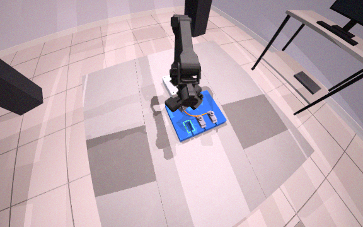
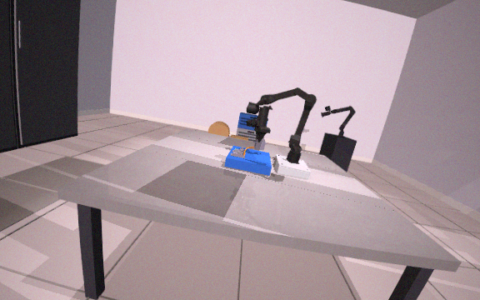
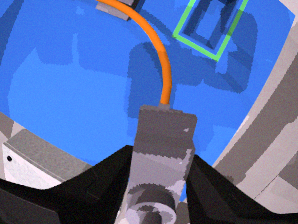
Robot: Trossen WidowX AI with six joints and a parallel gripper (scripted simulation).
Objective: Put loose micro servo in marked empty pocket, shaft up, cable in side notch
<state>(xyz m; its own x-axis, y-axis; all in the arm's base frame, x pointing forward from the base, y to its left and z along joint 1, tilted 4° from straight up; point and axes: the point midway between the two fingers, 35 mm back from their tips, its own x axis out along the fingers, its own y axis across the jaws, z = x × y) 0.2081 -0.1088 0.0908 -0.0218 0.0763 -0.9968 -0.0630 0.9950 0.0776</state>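
My gripper tip is 10 cm above the blue deck, 7 cm to the right of it and 1 cm short of it.
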